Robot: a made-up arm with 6 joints. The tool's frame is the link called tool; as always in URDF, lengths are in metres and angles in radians.
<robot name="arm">
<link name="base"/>
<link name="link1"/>
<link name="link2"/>
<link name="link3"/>
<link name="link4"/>
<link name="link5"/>
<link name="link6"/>
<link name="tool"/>
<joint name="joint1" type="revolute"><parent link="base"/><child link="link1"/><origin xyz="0 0 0.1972" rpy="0 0 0"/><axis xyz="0 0 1"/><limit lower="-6.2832" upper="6.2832"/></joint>
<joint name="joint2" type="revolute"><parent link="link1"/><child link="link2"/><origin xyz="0 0.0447 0" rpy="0 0 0"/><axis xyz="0 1 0"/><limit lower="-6.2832" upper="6.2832"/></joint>
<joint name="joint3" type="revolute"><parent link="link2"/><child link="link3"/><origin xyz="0 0 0.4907" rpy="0 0 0"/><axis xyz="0 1 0"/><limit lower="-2.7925" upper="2.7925"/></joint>
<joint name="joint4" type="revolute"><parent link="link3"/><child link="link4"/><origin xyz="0 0 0.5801" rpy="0 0 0"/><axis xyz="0 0 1"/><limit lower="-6.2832" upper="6.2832"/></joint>
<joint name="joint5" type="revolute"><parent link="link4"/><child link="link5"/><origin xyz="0 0 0" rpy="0 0 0"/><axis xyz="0 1 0"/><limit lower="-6.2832" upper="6.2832"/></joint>
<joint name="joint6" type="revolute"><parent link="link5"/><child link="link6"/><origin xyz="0 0 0.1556" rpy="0 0 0"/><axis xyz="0 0 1"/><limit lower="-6.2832" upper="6.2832"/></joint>
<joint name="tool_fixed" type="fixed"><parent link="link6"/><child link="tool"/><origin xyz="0 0 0" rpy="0 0 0"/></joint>
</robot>
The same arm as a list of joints. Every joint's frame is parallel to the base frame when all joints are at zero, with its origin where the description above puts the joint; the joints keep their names.
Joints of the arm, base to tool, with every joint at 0 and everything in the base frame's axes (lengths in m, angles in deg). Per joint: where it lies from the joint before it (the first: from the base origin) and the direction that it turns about. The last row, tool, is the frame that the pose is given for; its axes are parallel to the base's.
joint1: xyz 0.0000 0.0000 0.1972 axis 0 0 1
joint2: xyz 0.0000 0.0447 0.0000 axis 0 1 0
joint3: xyz 0.0000 0.0000 0.4907 axis 0 1 0
joint4: xyz 0.0000 0.0000 0.5801 axis 0 0 1
joint5: xyz 0.0000 0.0000 0.0000 axis 0 1 0
joint6: xyz 0.0000 0.0000 0.1556 axis 0 0 1
tool: xyz 0.0000 0.0000 0.0000
Joint limits (deg, base to tool): -360.00..360.00 -360.00..360.00 -160.00..160.00 -360.00..360.00 -360.00..360.00 -360.00..360.00

